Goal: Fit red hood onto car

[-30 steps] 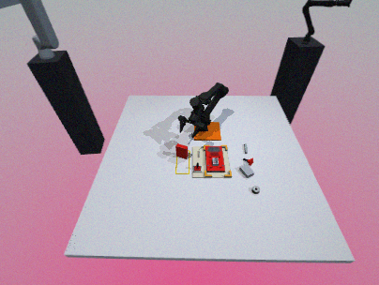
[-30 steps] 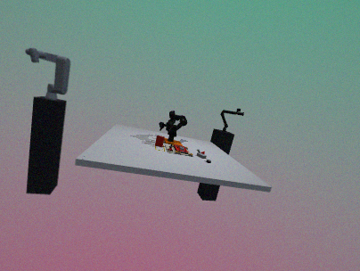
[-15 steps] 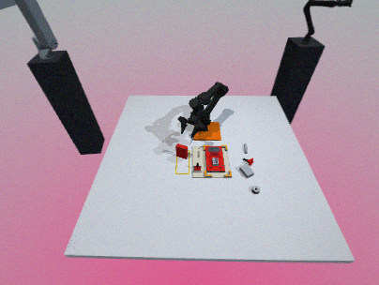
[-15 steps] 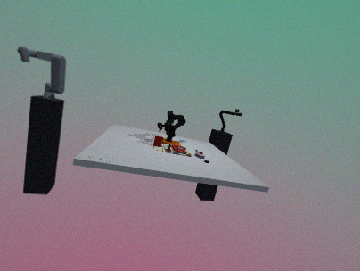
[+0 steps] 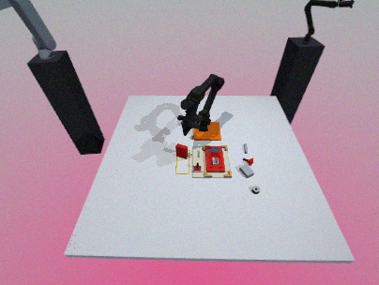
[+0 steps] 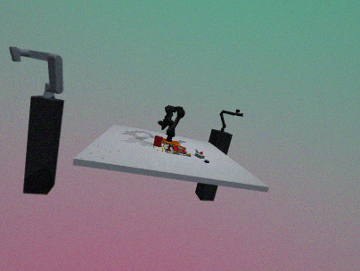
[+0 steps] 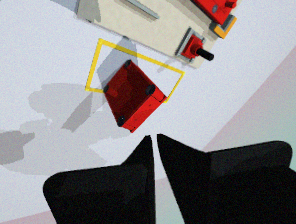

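My gripper tip is 110 mm above the red hood, 30 mm short of it and 20 mm to the left of it.
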